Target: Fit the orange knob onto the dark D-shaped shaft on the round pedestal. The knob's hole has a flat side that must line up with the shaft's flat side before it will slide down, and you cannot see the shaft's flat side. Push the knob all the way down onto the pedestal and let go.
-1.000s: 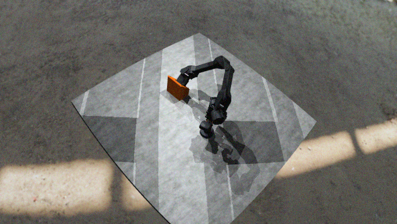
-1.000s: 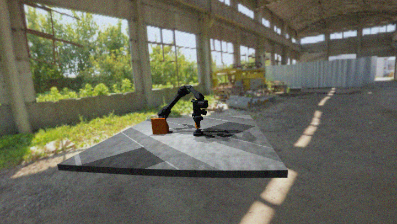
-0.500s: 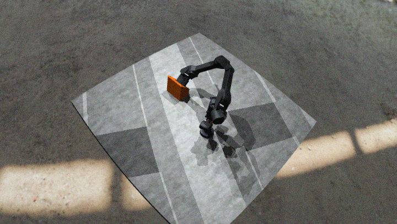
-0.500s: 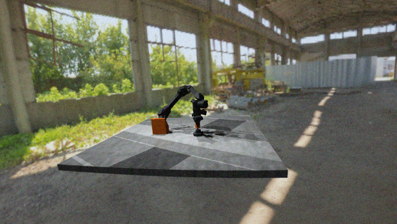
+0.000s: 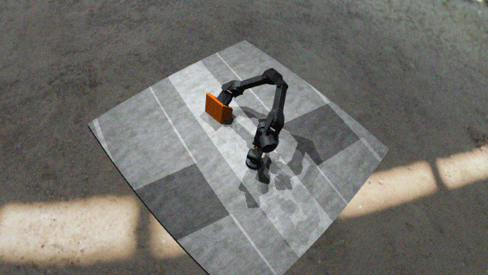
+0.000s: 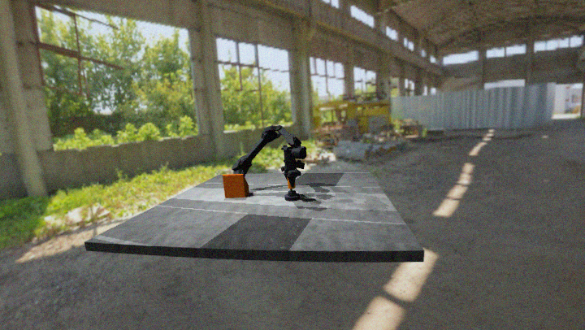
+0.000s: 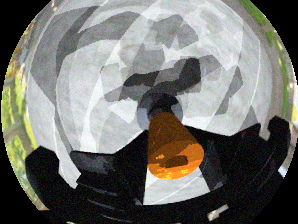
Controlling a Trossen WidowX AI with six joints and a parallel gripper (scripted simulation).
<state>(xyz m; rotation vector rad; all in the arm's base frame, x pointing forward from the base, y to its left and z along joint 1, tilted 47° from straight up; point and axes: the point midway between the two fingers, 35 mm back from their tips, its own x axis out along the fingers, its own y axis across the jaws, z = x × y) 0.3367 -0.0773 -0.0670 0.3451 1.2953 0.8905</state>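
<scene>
Right now the orange knob is 2 cm above my gripper tip. Also, from my gripper tip: dark round pedestal: 4 cm below.
</scene>
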